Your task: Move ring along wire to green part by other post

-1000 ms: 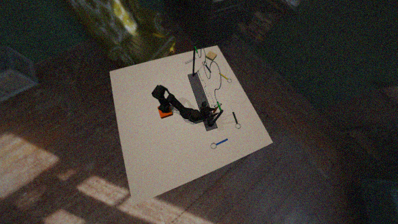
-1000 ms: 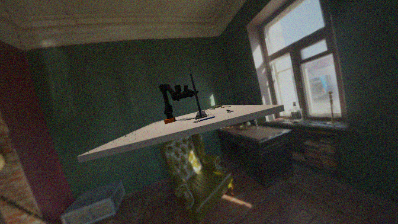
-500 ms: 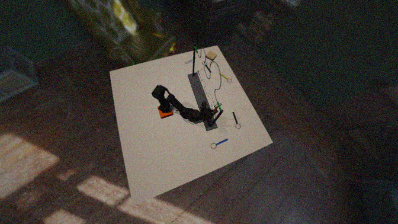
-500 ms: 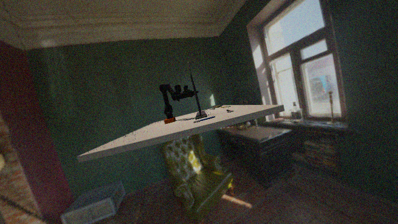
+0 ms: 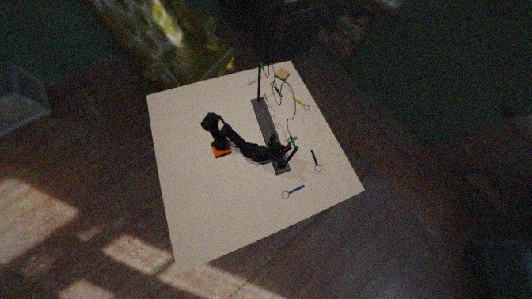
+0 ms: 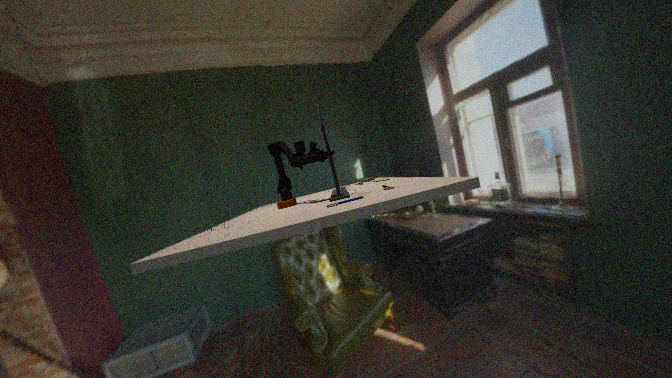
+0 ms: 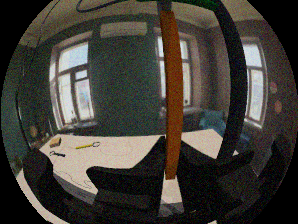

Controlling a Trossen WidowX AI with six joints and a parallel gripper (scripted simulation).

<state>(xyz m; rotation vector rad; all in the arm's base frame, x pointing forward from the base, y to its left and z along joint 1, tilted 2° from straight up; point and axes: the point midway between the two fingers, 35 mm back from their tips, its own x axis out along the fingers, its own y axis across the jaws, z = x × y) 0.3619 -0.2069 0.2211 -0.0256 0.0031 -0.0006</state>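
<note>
Right now the ring with orange handle is 9 cm above my gripper tip and 3 cm behind it. From my gripper tip the other things lie so: yellow-handled ring (40 cm to the left, 33 cm ahead, 26 cm below); then blue-handled ring (26 cm below, 23 cm to the right, 3 cm behind); then black-handled ring (26 cm below, 22 cm ahead, 9 cm to the right).
</note>
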